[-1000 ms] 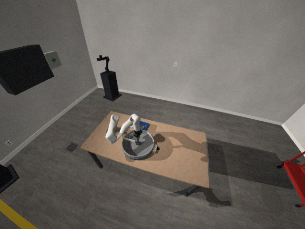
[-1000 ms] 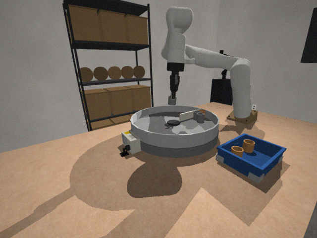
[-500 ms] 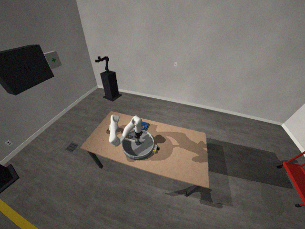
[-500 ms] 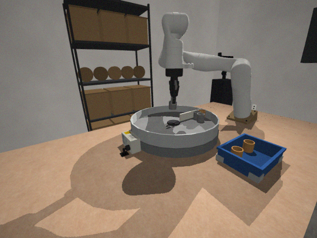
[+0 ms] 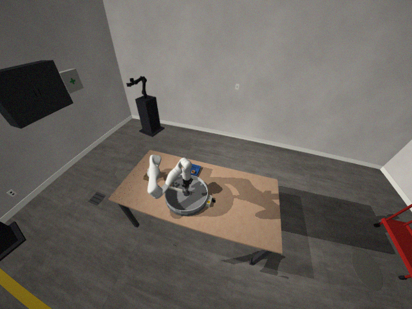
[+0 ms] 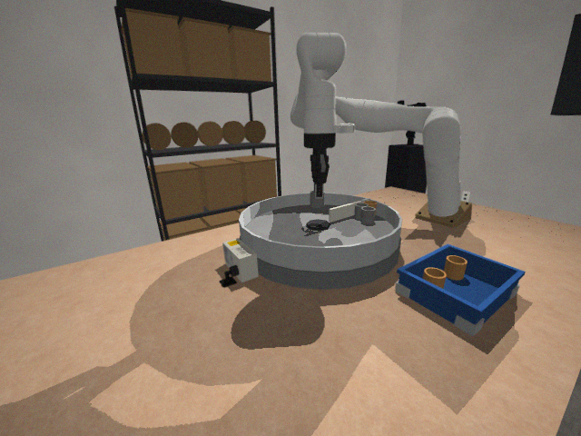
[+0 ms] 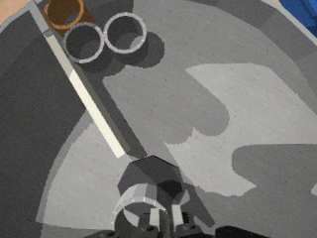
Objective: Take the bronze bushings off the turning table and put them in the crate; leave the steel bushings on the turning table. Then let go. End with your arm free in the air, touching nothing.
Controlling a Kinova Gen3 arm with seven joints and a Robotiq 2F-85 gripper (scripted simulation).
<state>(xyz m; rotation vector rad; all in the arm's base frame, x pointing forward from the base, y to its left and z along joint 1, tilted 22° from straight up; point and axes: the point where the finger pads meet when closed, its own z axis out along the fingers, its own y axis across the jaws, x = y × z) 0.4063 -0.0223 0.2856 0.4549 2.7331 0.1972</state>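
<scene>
My gripper is now 10 mm past the grey turning table, 10 mm to the left of it and 100 mm above it. Round my hand: blue crate: 150 mm behind, 300 mm to the left, 130 mm below.
</scene>
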